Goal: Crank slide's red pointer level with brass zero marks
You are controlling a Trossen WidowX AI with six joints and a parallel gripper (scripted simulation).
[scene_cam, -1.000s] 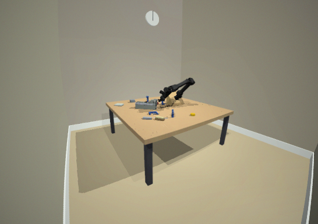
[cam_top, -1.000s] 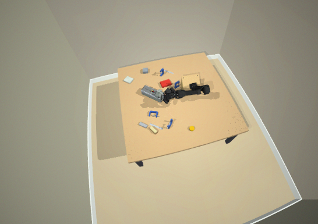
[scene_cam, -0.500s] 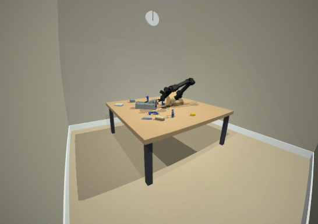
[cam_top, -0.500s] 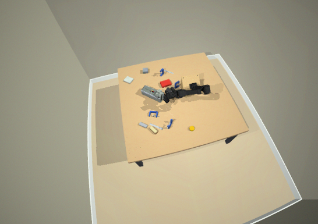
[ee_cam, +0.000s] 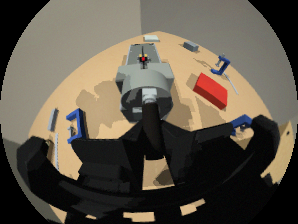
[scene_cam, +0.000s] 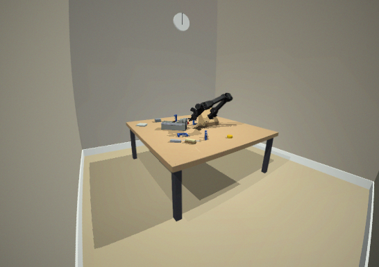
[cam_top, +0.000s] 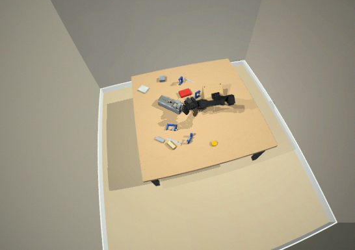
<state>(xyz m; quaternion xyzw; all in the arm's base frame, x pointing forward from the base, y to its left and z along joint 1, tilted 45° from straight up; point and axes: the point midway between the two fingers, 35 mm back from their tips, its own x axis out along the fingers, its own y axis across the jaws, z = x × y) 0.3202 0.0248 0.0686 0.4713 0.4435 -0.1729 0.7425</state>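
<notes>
Now: the dark crank handle 2 cm above my gripper tip, 1 cm to the left of it and 1 cm behind it. From my gripper tip the other things lie so: red pointer: 11 cm ahead, 10 cm to the right, 1 cm below; then tan block: 33 cm to the left, 20 cm ahead, 8 cm below; then yellow disc: 41 cm to the left, 18 cm behind, 9 cm below.
</notes>
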